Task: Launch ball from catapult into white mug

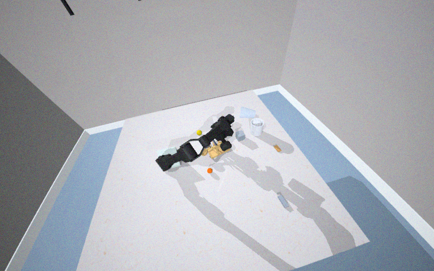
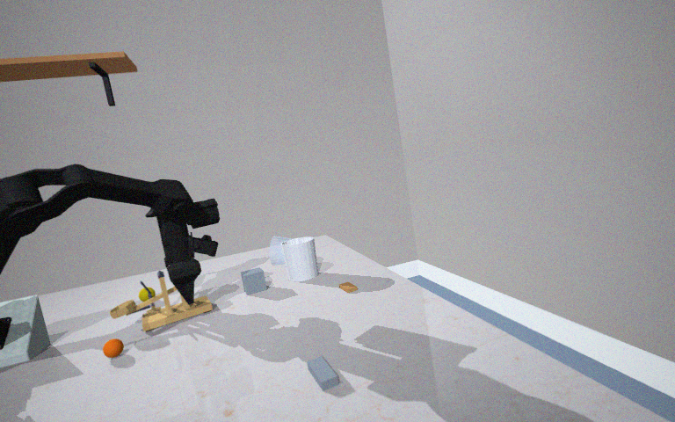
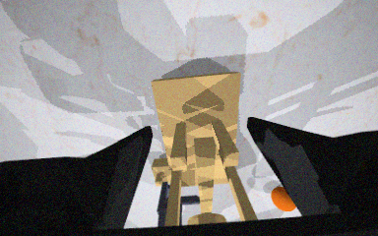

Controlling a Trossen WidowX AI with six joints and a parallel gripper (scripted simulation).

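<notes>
The orange ball is 11 cm behind my gripper tip, 16 cm to the right of it and 2 cm below it. The rest, counted from my gripper tip: wooden catapult (7 cm behind, 1 cm to the right, 2 cm above); then yellow ball (14 cm behind, 18 cm to the left, 1 cm below); then grey cube (15 cm ahead, 6 cm to the left, 1 cm below).
</notes>
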